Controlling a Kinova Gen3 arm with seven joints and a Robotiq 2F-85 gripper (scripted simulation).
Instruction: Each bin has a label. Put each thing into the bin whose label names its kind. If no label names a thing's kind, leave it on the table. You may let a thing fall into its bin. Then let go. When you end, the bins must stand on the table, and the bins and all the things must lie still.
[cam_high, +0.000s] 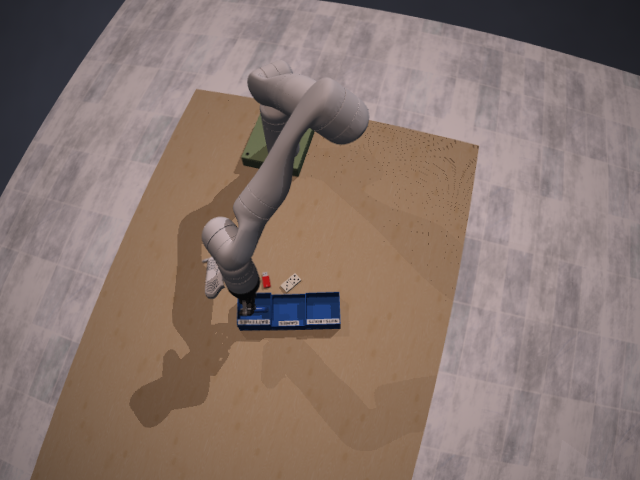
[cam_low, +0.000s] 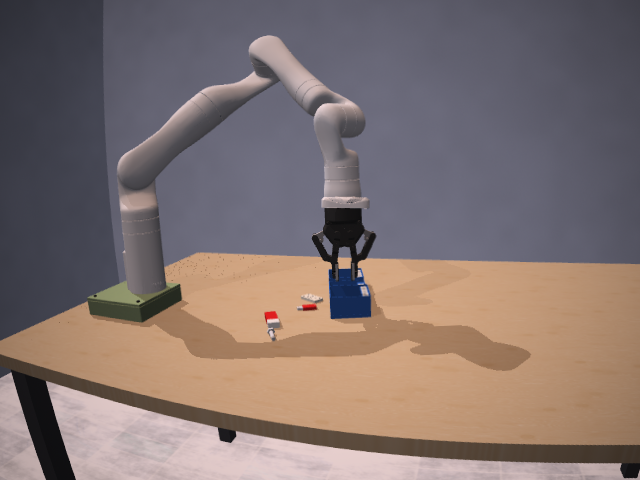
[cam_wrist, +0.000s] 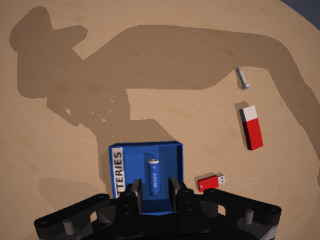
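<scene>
My gripper is now 11 cm past the white domino, 8 cm above it and 4 cm to the right of it. The rest, counted from my hand: blue battery: 7 cm below, 1 cm to the left; blue bin row: 8 cm to the left, 7 cm below, 3 cm behind; red object: 9 cm behind, 8 cm below, 2 cm to the right.
</scene>
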